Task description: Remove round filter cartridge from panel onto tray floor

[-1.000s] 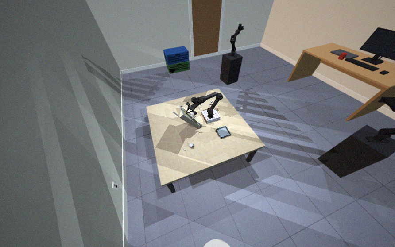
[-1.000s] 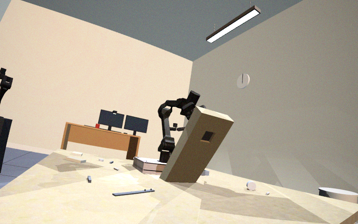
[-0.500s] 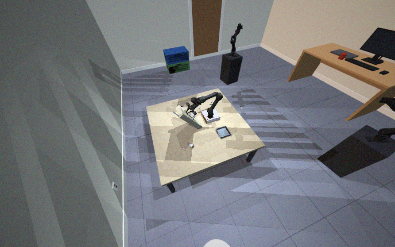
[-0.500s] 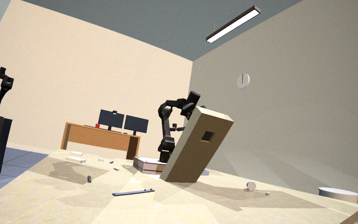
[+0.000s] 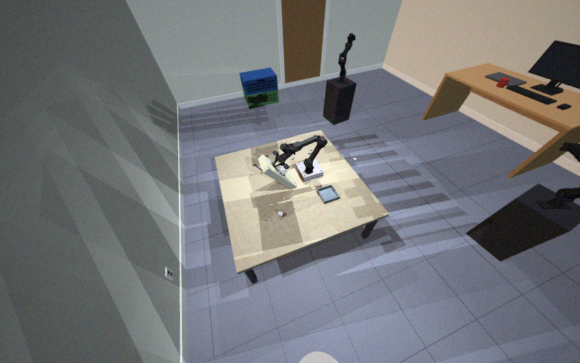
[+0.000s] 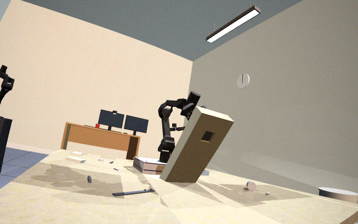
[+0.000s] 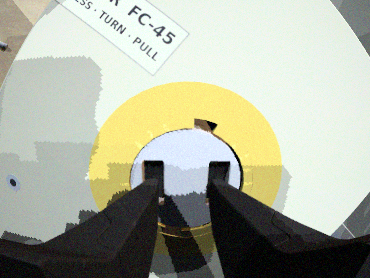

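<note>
Right now my gripper tip is 2 cm short of the round filter cartridge and 1 cm above it. From my gripper tip the other things lie so: service panel (8 cm below, 3 cm behind); then blue-floored tray (37 cm behind, 33 cm to the left, 26 cm below).
</note>
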